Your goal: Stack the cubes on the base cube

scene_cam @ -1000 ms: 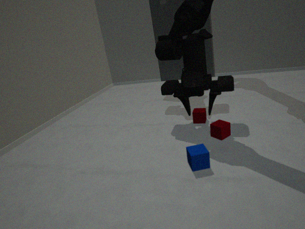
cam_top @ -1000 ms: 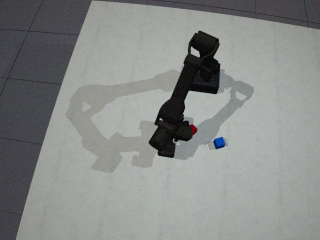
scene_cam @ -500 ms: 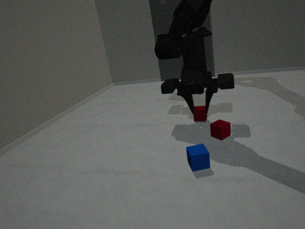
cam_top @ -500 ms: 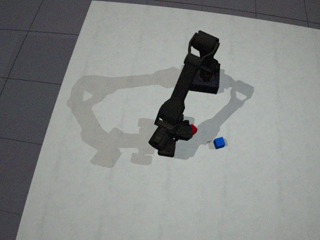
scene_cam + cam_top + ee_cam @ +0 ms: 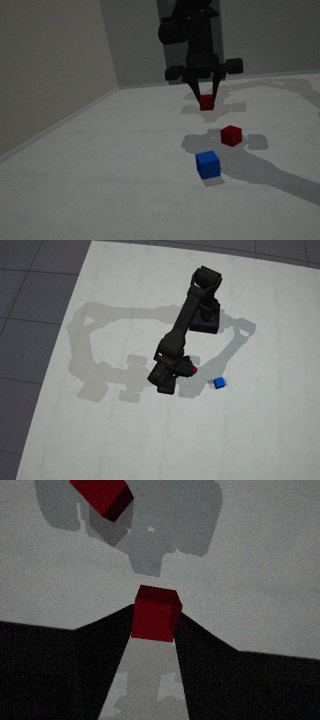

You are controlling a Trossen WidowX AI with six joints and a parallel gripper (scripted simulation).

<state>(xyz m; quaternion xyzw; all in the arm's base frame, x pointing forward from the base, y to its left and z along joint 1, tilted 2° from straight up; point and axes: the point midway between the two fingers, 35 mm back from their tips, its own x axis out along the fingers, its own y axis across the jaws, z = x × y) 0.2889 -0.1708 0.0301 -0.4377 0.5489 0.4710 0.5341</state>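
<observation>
The blue cube is 21 cm to the left of my gripper tip, 5 cm below it and 1 cm ahead of it. From my gripper tip the other things lie so: red cube right at my gripper tip.
</observation>
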